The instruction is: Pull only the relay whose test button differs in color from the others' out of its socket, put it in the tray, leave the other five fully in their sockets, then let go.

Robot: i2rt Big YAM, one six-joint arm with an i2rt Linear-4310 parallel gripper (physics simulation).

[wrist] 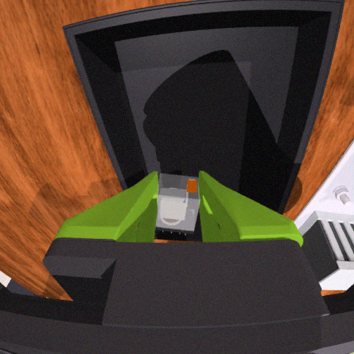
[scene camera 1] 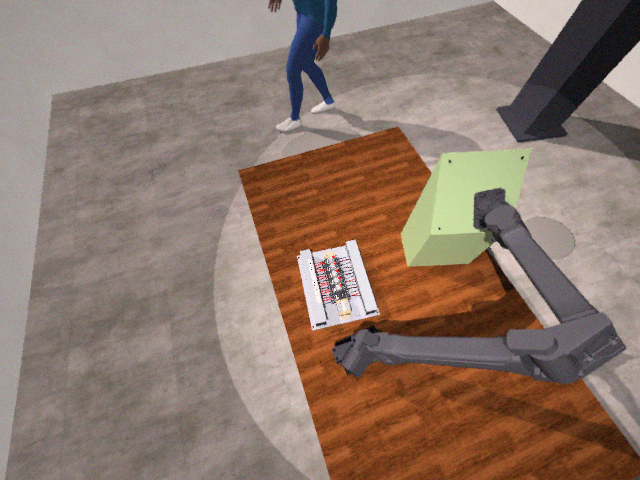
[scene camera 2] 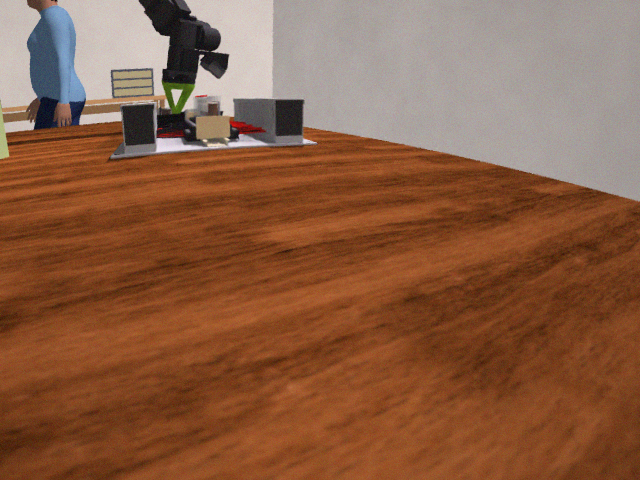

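Pixels of known places: arm's base at its link origin: (scene camera 1: 487, 208).
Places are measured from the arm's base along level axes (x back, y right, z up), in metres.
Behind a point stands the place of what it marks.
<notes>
My gripper (wrist: 177, 178) (scene camera 2: 176, 110) @[x -0.426, y -0.337, z -0.323 m] is shut on a clear-cased relay (wrist: 172, 206) with an orange test button. The relay hangs upright over the near end of the black tray (wrist: 102, 90) in the wrist view. Its lower part is partly hidden by the fingers, and its exact height over the tray is hard to tell. The arm's shadow falls on the tray floor. The row of other relays (scene camera 1: 336, 279) @[x -0.486, y -0.065, z -0.286 m] stands on the white panel (scene camera 1: 330, 323) @[x -0.533, y -0.214, z -0.351 m] (scene camera 2: 175, 146) @[x -0.439, y 0.060, z -0.351 m] (wrist: 325, 197), with red buttons showing. In scene camera 1, the arm's wrist covers the fingers and most of the tray.
Grey wiring ducts (scene camera 1: 361, 279) (scene camera 2: 268, 116) (wrist: 345, 275) flank the relay row; one duct's end is close to my right finger's side in the wrist view. A light green block (scene camera 1: 465, 201) @[x -0.072, y 0.023, z 0.020 m] stands on the table's far side. A person (scene camera 1: 305, 62) (scene camera 2: 54, 62) is near the table.
</notes>
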